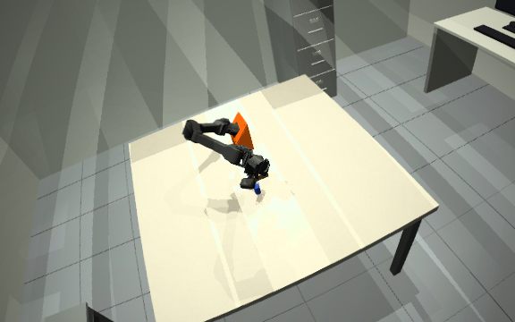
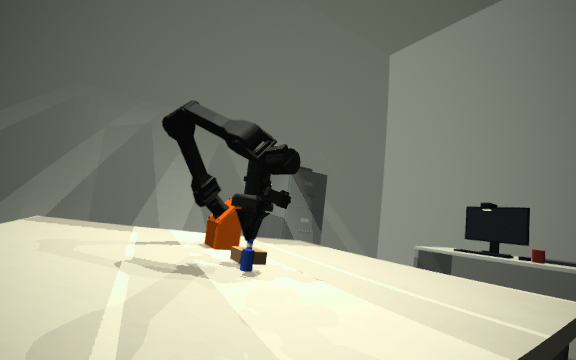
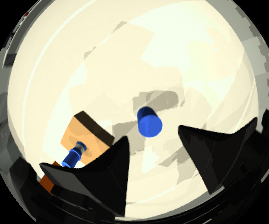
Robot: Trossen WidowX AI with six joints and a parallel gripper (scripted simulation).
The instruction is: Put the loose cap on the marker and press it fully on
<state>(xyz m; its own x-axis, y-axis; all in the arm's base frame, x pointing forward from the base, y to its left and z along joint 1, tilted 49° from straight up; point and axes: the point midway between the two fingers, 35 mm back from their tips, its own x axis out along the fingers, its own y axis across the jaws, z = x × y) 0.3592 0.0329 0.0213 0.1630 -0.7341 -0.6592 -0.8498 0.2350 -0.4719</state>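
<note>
My gripper tip is now 5 cm above the blue marker cap.
</note>
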